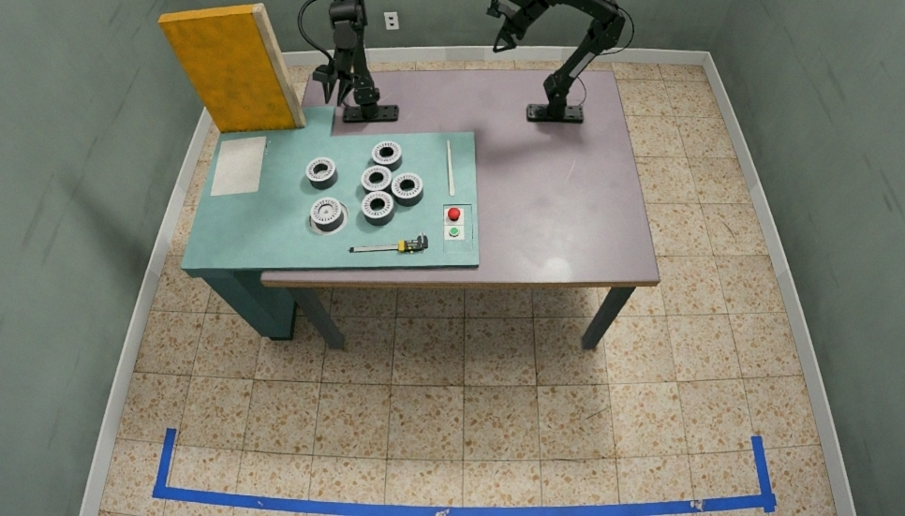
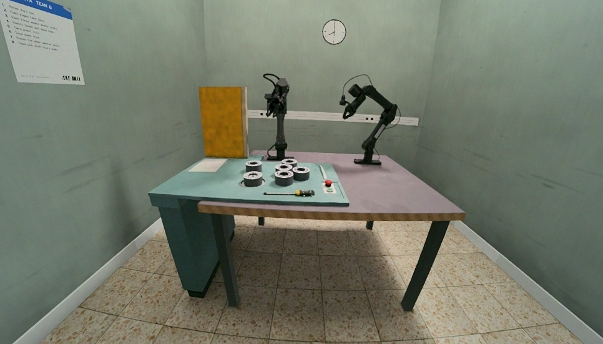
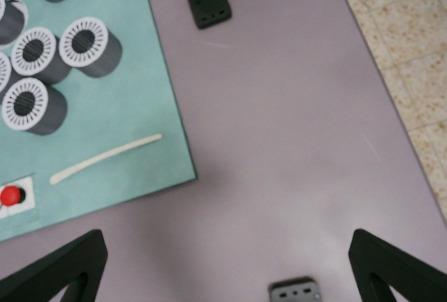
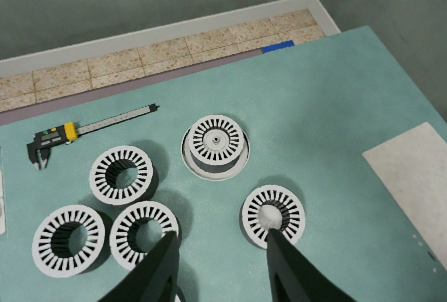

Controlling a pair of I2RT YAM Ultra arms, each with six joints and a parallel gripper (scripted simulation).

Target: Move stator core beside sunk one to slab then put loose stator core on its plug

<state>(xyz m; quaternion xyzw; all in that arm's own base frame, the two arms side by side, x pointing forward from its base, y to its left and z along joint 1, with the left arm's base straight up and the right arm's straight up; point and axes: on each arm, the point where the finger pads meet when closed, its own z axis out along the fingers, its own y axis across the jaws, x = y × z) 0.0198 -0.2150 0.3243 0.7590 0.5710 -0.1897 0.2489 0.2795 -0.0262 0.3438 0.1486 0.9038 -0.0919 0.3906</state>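
Note:
My right hand is 50 mm short of the teal slab, 100 mm to the left of it and 340 mm above it. Round my right hand: orange panel: 220 mm behind, 370 mm to the right, 80 mm below; then plug: 20 mm ahead, 100 mm to the right, 340 mm below; then pale strip: 10 mm behind, 320 mm to the left, 320 mm below.

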